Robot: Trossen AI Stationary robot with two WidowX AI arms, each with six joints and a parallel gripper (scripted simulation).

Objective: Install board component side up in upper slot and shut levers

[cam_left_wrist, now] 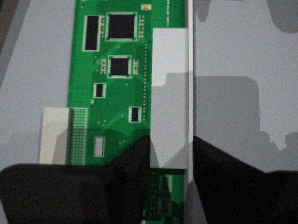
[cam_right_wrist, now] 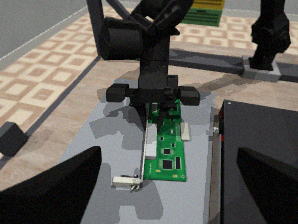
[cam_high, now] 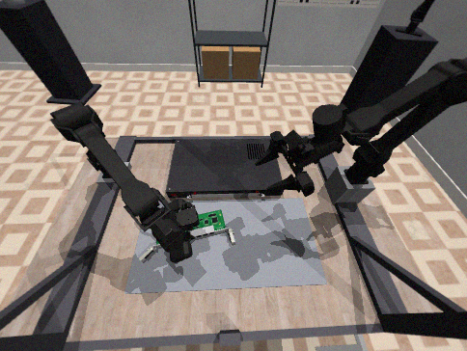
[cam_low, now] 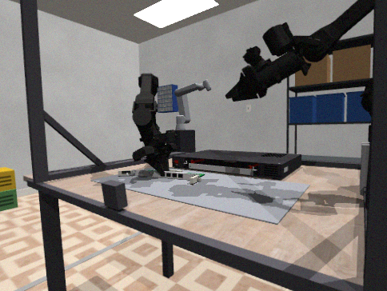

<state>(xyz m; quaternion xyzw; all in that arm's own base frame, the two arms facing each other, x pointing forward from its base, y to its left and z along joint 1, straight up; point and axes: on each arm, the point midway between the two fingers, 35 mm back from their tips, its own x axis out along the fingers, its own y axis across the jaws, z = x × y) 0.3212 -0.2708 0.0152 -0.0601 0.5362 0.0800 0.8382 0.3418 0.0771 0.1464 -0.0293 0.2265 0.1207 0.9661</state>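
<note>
Right now my left hand is 10 mm past the green board, 10 mm to the left of it and 30 mm above it. Round my left hand: enclosure 280 mm ahead, 100 mm to the right, 10 mm below; then grey mat 130 mm to the right, 50 mm below.
</note>
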